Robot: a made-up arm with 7 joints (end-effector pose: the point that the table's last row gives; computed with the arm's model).
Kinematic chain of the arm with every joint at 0, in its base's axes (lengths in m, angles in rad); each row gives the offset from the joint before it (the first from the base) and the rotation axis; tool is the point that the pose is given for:
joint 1: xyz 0 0 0.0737 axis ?
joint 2: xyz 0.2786 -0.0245 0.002 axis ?
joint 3: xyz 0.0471 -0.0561 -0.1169 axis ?
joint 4: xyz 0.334 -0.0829 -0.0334 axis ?
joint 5: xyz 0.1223 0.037 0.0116 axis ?
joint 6: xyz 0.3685 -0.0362 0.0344 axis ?
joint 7: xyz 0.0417 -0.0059 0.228 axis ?
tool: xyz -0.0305 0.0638 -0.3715
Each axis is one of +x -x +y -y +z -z.
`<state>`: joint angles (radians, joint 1 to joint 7).
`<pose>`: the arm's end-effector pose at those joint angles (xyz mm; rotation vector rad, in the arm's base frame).
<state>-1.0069 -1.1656 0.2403 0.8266 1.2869 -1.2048 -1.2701</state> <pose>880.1 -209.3 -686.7 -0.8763 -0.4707 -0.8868</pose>
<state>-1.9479 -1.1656 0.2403 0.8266 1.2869 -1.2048 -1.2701</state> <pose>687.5 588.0 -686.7 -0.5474 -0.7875 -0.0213</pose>
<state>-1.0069 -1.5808 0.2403 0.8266 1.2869 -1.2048 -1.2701</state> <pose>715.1 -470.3 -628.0 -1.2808 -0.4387 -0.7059</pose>
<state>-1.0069 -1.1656 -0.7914 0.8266 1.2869 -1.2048 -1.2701</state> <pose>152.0 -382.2 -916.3 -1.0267 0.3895 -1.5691</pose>
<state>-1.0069 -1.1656 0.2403 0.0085 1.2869 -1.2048 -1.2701</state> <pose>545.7 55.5 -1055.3 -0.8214 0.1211 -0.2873</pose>
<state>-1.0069 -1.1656 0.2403 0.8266 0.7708 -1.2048 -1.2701</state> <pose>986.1 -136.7 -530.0 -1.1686 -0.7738 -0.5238</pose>
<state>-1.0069 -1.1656 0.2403 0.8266 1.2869 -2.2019 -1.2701</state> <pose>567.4 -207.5 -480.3 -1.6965 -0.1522 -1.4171</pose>
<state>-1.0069 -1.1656 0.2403 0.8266 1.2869 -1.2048 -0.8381</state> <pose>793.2 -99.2 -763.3 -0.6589 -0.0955 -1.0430</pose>
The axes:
joint 1: -z
joint 2: -y
joint 3: -x
joint 4: -z
joint 5: +x
joint 6: +z
joint 7: +y

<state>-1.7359 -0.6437 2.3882 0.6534 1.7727 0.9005 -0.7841</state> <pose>-544.2 935.0 -418.3 -0.5477 0.2119 -3.0384</pose>
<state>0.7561 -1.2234 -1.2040 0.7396 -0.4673 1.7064 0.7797</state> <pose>-322.5 -235.8 -674.8 1.6441 0.8403 0.4419</pose>
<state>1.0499 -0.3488 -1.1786 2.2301 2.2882 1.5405 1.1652</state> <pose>190.4 -187.8 -699.1 0.3096 -0.5781 -2.2118</pose>
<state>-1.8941 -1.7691 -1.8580 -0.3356 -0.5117 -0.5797 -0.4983</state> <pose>43.8 45.4 -949.0 -0.6502 0.7853 0.2229</pose>
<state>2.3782 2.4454 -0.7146 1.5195 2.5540 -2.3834 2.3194</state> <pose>-855.9 -283.3 873.4 0.6911 1.5842 1.4380</pose>
